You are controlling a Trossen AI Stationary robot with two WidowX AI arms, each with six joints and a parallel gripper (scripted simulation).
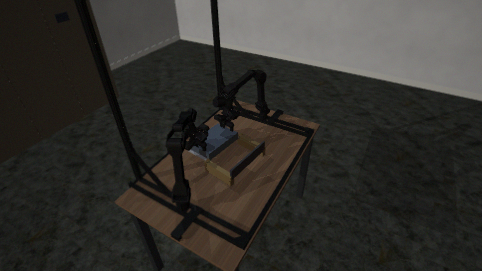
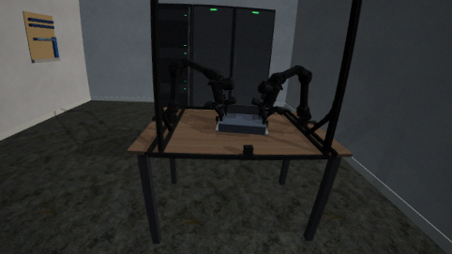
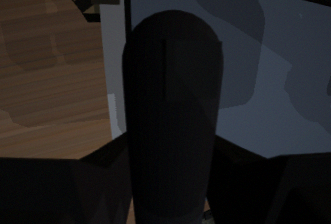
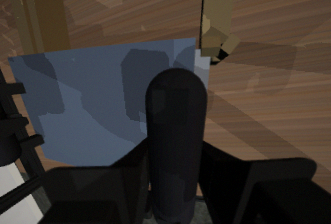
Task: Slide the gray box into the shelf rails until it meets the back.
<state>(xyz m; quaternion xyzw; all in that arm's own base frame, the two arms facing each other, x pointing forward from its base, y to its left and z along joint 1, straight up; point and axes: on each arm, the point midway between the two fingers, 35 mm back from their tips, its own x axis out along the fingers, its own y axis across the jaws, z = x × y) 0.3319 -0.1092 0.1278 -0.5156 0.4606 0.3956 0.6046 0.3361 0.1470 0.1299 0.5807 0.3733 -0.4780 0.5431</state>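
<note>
My right hand is 12 cm to the right of the gray box, 5 cm above it and 2 cm short of it. Round my right hand: dark bar 30 cm ahead, 8 cm to the left, 7 cm below.
The gray box lies 2 cm behind my left hand, 12 cm to the right of it and 5 cm below it. Round my left hand: dark bar (26 cm ahead, 17 cm to the right, 7 cm below).
</note>
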